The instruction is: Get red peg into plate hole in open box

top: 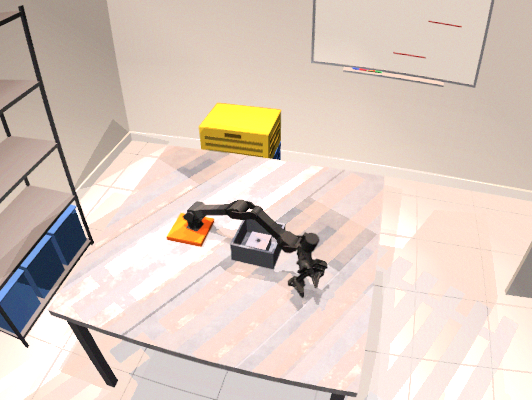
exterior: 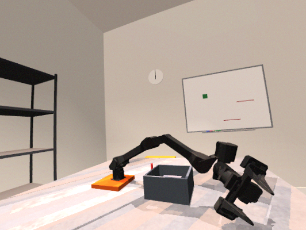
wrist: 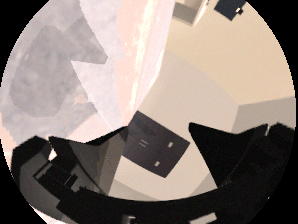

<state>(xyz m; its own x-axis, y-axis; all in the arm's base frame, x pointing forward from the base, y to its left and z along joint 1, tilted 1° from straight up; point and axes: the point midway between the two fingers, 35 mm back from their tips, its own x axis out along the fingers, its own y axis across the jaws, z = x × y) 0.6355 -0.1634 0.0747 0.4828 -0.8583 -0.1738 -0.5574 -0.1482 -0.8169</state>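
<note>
Right now the red peg is 51 cm behind my gripper tip, 34 cm to the left of it and 6 cm below it. Also, from my gripper tip: dark grey box: 32 cm behind, 21 cm to the left, 7 cm below; white plate: 32 cm behind, 21 cm to the left, 5 cm below.
</note>
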